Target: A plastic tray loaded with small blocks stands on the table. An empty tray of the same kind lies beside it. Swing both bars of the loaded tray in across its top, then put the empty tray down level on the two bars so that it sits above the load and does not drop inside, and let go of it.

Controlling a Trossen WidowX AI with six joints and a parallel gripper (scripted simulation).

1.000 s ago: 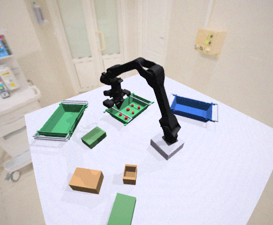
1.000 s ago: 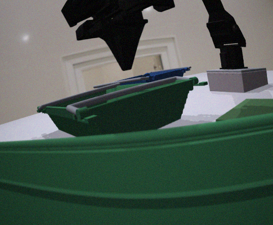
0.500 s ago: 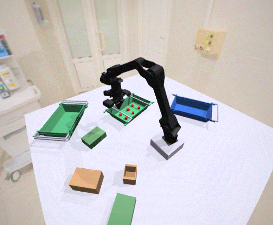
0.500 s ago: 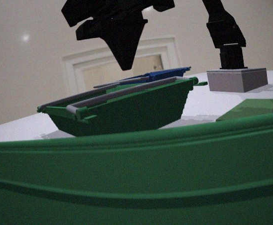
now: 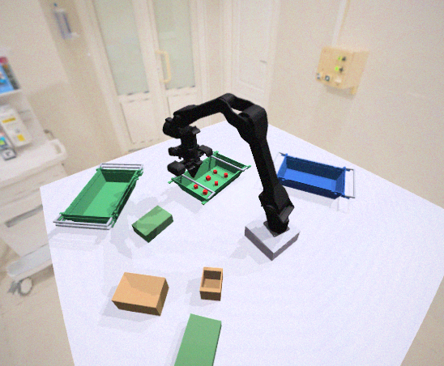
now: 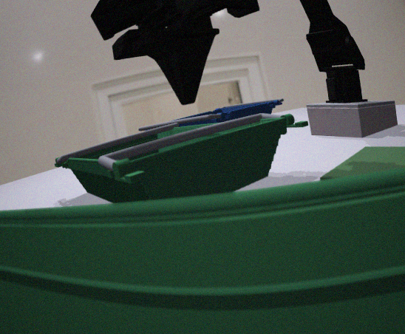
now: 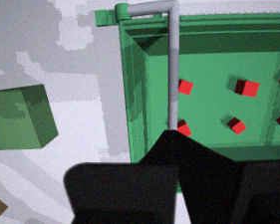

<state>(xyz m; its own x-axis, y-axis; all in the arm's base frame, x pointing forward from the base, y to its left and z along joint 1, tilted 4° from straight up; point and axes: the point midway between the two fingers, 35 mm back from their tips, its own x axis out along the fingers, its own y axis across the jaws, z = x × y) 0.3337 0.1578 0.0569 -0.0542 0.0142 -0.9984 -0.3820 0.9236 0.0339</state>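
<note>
The blue tray is 17 cm behind my gripper tip, 48 cm to the right of it and 5 cm below it. From my gripper tip the other things lie so: open box 39 cm behind, 11 cm to the left, 8 cm below.
</note>
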